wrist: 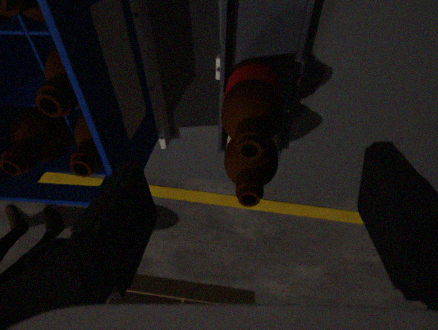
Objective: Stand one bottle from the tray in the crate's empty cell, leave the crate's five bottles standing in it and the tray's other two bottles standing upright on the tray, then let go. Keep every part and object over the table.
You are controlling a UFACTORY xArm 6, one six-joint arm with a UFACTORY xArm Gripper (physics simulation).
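Places are measured from the arm's base along level axes (x ahead, y left, z up), in millimetres.
Pixels of known places: gripper, fingertip midpoint: (249, 182).
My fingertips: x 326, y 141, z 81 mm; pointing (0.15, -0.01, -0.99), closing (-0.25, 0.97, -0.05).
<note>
Ahead of a thing's pixels: the offset from my fingertips to its top centre. "spot": to the spot under its first point.
My gripper (249, 182) is open, with one dark finger at each side of the wrist view and nothing held. Between and beyond the fingers, two brown bottles overlap in the middle. The bottle with a red band {dz -149, dx +101, dy +12 mm} (252, 110) has its open mouth toward me; another brown bottle {dz -149, dx +174, dy +24 mm} (250, 172) shows partly behind it, its mouth lower. They appear to be at the tray {spot: dz -284, dx +31, dy -37 mm} (223, 30), whose dark rails run upward. A third tray bottle does not show. The blue crate {spot: dz -134, dx +53, dy -151 mm} (74, 90) is at the left, with several brown bottles, including one bottle {dz -146, dx +83, dy -190 mm} (55, 90) near its rim. Its empty cell cannot be made out surely.
A grey upright bar {spot: dz -280, dx +101, dy -127 mm} (152, 75) with a white end stands between crate and tray. A yellow stripe (200, 196) crosses the grey surface below the bottles. A flat brown strip (200, 291) lies near the bottom edge. The view is dim.
</note>
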